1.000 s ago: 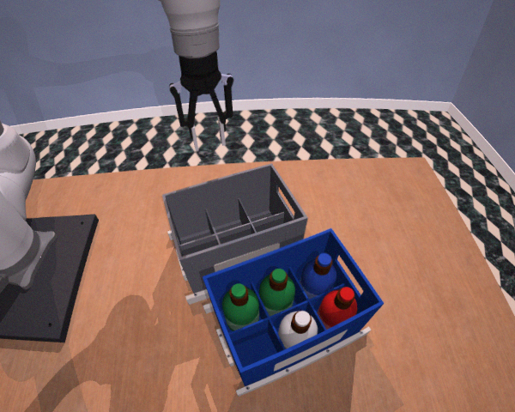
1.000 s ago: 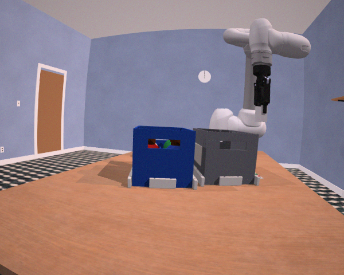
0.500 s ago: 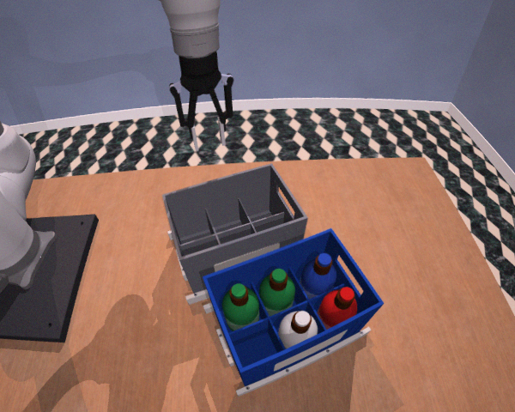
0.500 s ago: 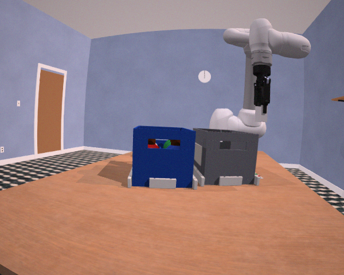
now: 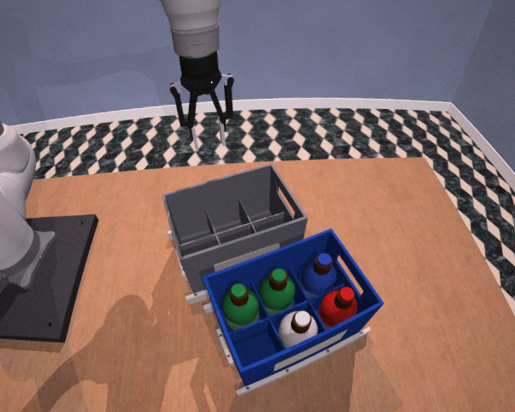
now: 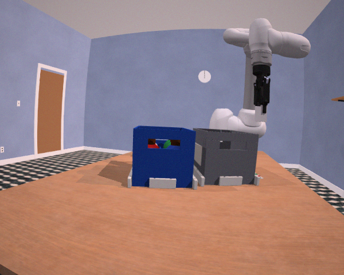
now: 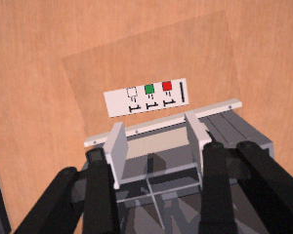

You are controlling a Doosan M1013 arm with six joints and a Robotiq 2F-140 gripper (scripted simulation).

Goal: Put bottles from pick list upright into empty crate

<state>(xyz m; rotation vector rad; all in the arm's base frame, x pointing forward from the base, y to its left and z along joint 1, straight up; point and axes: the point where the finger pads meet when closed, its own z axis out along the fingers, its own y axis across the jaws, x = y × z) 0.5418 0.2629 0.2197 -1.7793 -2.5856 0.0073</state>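
Right now the red bottle is 310 mm ahead of my hand, 330 mm to the right of it and 160 mm below it. Also, from my hand: green bottle (180 mm ahead, 300 mm to the right, 160 mm below); then grey crate (70 mm ahead, 150 mm to the right, 170 mm below); then pick list (10 mm behind, 20 mm to the right, 250 mm below).
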